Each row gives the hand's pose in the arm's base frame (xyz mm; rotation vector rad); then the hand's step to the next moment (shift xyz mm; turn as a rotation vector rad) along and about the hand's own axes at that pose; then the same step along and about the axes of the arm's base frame.
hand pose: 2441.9 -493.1 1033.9 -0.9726 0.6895 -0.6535
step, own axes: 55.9 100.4 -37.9 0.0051 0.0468 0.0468
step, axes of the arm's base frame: 23.6 -20.1 -117.0 0.0476 0.0392 -0.0245
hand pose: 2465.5 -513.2 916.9 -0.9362 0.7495 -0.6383
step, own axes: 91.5 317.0 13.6 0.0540 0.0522 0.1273
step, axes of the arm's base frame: 114.9 79.8 -299.1 0.1411 0.0422 -0.0122
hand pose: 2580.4 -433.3 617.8 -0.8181 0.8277 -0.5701
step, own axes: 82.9 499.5 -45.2 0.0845 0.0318 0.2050
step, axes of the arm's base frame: 74.4 206.4 -458.6 0.2191 0.0401 0.0239
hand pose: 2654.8 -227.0 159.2 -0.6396 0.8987 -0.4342
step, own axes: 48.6 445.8 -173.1 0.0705 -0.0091 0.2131
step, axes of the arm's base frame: -78.4 242.0 -407.9 0.2145 0.0210 0.0632
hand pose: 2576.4 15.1 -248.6 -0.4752 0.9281 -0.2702
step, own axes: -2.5 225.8 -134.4 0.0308 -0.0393 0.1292
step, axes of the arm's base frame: -106.5 159.3 -179.8 0.1225 -0.0114 0.0637
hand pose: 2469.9 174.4 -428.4 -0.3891 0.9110 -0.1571
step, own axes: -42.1 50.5 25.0 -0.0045 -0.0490 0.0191
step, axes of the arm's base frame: -7.3 65.4 24.9 0.0139 -0.0387 0.0331
